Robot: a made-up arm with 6 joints.
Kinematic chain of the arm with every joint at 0, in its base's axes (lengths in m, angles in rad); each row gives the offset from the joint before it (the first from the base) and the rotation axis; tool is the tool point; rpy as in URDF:
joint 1: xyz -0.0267 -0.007 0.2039 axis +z
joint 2: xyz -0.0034 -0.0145 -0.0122 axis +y
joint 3: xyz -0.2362 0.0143 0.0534 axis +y
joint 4: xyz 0.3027 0.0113 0.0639 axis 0.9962 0 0.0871
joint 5: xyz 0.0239 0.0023 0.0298 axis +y
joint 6: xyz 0.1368 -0.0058 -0.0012 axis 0.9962 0 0.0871
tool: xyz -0.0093 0.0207 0.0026 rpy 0 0 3.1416
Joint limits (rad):
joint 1: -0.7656..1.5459
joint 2: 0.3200..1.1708
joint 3: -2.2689..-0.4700
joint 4: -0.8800..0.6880
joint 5: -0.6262..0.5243
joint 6: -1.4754..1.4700
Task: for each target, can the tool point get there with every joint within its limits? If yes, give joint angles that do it. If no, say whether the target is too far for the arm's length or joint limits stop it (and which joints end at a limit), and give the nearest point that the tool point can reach.
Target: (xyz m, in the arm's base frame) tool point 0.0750 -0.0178 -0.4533
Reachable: no: joint limits stop it (at a limit: joint 2, joint 3, joint 5, joint 6) | nearest point 0.2587 -0.0373 0.1616 | short by 0.642 m
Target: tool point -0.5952 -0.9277 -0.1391
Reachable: no: too far | nearest point -0.3078 -0.4623 0.6373 | short by 0.950 m
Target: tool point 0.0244 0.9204 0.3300
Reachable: no: too far | nearest point -0.0034 0.4153 0.3819 | short by 0.508 m
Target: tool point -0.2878 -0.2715 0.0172
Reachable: no: joint limits stop it (at a limit: joint 1, joint 2, joint 3, joint 5, joint 6) | nearest point 0.1634 -0.2407 0.1788 | short by 0.480 m
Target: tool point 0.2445 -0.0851 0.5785
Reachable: yes | joints -0.3707 0.7708 -1.0544 -0.0310 0.1667 -0.6674
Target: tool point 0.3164 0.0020 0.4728
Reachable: yes | joints -0.0136 0.8440 -0.7606 0.3037 -0.2180 -0.9448
